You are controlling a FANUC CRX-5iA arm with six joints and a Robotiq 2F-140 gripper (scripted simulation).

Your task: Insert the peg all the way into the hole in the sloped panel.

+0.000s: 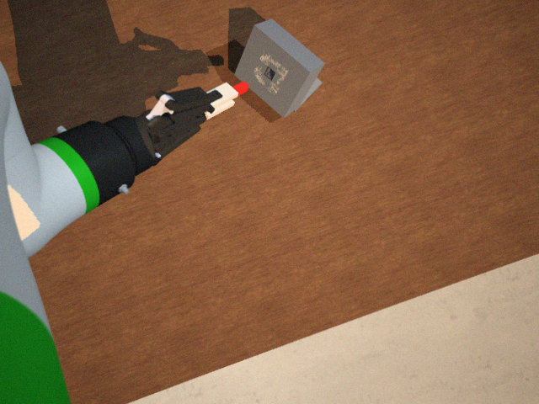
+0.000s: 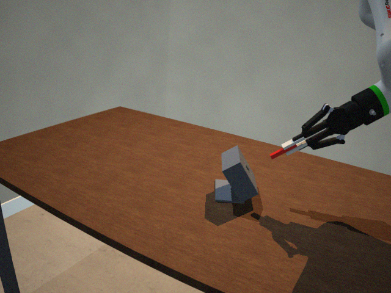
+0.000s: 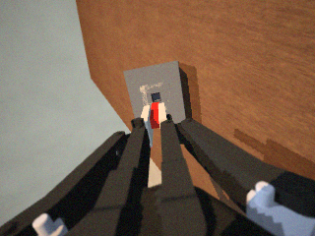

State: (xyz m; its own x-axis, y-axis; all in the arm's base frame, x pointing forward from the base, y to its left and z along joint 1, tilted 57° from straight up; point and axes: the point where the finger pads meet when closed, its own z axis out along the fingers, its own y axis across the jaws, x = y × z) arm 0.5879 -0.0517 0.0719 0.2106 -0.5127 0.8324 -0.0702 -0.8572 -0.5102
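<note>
My hand is 160 mm short of the grey foot, 40 mm to the right of it and 160 mm above it. Round my hand: red peg (30 mm ahead, 10 mm to the left, 20 mm below).
</note>
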